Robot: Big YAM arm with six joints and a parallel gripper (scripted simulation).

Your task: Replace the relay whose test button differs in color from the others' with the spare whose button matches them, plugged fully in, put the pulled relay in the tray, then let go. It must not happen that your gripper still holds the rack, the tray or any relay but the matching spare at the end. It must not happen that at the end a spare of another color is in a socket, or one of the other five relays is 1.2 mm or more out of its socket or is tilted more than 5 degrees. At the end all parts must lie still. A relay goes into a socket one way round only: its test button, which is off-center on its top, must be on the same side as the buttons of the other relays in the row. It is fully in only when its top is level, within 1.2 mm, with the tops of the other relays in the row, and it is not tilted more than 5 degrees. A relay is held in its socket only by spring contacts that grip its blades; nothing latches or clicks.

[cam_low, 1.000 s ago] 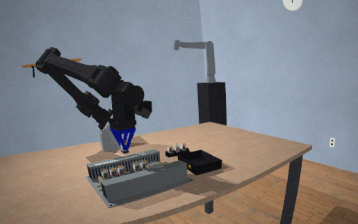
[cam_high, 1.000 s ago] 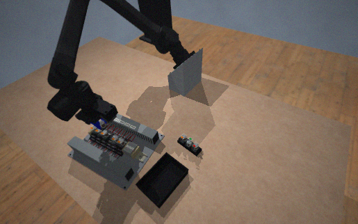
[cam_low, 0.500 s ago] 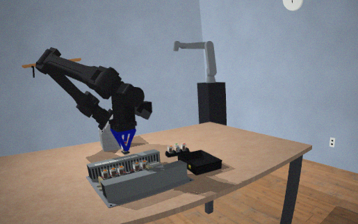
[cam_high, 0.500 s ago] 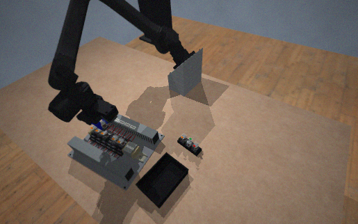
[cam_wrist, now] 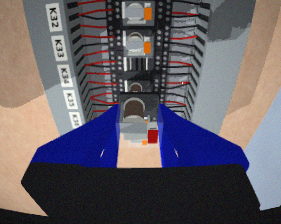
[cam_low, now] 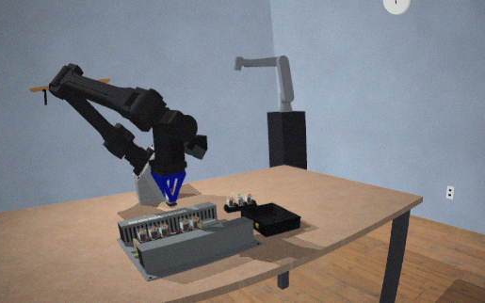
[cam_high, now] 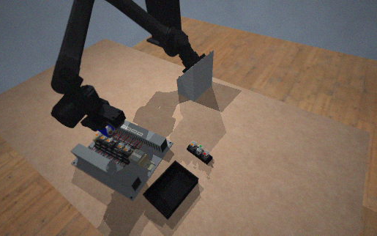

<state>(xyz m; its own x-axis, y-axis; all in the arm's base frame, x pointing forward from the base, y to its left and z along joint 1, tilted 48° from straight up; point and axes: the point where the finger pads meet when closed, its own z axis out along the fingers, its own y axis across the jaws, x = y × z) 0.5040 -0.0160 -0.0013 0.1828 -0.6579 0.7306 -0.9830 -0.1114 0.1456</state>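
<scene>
My hand is 280 mm to the right of the black tray, 120 mm above it and 10 mm past it.
</scene>
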